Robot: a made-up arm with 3 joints. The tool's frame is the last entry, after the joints. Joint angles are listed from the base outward. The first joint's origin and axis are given. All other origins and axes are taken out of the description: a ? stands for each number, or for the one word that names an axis. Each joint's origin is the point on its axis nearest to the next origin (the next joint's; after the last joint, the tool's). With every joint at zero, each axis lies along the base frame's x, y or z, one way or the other. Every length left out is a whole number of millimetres.
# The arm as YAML. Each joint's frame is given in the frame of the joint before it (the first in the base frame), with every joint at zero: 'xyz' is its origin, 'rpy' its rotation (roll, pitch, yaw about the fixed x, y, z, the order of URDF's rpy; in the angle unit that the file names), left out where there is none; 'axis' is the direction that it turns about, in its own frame. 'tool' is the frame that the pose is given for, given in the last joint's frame.
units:
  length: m
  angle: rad
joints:
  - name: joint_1
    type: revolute
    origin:
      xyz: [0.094, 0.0, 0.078]
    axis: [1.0, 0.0, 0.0]
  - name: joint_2
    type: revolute
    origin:
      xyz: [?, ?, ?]
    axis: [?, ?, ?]
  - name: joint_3
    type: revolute
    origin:
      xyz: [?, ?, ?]
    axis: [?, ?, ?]
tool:
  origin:
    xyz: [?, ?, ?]
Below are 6 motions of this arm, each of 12 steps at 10 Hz.
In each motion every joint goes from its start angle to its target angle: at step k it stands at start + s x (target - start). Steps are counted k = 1, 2, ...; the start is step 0. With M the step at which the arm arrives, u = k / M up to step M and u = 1 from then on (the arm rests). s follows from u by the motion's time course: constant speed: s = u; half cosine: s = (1 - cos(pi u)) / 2; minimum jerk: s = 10 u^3 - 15 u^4 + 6 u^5.
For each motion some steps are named. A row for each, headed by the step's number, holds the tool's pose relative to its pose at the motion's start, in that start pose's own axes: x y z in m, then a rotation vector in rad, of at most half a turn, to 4 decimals.
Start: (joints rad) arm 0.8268 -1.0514 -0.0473
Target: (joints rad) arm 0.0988 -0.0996 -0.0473
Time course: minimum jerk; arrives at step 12
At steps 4, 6, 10, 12:
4: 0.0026 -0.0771 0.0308 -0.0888 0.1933 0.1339
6: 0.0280 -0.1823 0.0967 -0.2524 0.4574 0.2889
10: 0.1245 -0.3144 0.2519 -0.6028 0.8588 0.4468
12: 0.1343 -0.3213 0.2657 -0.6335 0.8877 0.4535

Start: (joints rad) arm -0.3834 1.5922 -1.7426
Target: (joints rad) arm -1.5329 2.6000 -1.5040
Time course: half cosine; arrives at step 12
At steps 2, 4, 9, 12:
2: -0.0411 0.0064 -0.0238 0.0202 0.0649 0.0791
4: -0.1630 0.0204 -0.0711 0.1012 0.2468 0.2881
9: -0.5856 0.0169 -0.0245 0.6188 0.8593 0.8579
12: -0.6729 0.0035 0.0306 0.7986 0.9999 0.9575

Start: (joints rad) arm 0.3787 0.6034 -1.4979
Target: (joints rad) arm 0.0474 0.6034 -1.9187
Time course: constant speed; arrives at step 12
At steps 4, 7, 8, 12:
4: -0.0327 -0.0762 -0.0369 -0.2312 0.0628 -0.0002
7: -0.0585 -0.1347 -0.0546 -0.4044 0.1102 0.0055
8: -0.0672 -0.1543 -0.0586 -0.4620 0.1260 0.0085
12: -0.1022 -0.2315 -0.0655 -0.6923 0.1894 0.0262

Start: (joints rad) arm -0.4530 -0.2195 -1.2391
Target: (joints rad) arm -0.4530 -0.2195 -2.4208
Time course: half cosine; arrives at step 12
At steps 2, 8, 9, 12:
2: 0.0000 -0.0147 -0.0012 -0.0792 0.0000 0.0000
8: 0.0000 -0.1518 0.0502 -0.8863 0.0000 0.0000
9: 0.0000 -0.1673 0.0669 -1.0086 0.0000 0.0000
12: 0.0000 -0.1854 0.0935 -1.1817 0.0000 0.0000

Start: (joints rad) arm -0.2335 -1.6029 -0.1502
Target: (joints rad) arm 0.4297 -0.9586 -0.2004
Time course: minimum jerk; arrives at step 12
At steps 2, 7, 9, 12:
2: -0.0124 0.0085 0.0021 -0.0023 0.0261 -0.0198
7: -0.1804 0.2114 0.0635 0.0456 0.4797 -0.3549
9: -0.2138 0.3122 0.0985 0.1105 0.6518 -0.4777
12: -0.2213 0.3570 0.1148 0.1461 0.7229 -0.5278

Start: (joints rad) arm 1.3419 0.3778 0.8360
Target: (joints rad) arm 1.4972 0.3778 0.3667
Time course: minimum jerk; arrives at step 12
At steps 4, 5, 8, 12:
4: 0.0020 -0.0112 -0.0167 -0.0682 0.0085 0.0085
5: 0.0033 -0.0182 -0.0272 -0.1126 0.0136 0.0145
8: 0.0081 -0.0396 -0.0583 -0.2567 0.0275 0.0361
12: 0.0106 -0.0488 -0.0716 -0.3248 0.0325 0.0474

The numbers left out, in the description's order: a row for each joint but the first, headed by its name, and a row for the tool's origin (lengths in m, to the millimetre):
joint_2: xyz 0.0 -0.315 -0.361, axis 0.0 1.0 0.0
joint_3: xyz -0.022 0.0 -0.03, axis 1.0 0.0 0.0
tool: xyz 0.0 0.023 -0.185

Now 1 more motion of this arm.
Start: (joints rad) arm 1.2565 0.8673 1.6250
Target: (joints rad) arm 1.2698 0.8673 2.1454
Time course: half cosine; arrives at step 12
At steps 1, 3, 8, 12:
1: 0.0000 0.0016 0.0001 0.0090 0.0002 0.0000
3: 0.0002 0.0138 0.0016 0.0775 0.0015 -0.0001
8: 0.0012 0.0675 0.0197 0.3968 0.0074 -0.0019
12: 0.0017 0.0873 0.0322 0.5290 0.0098 -0.0032

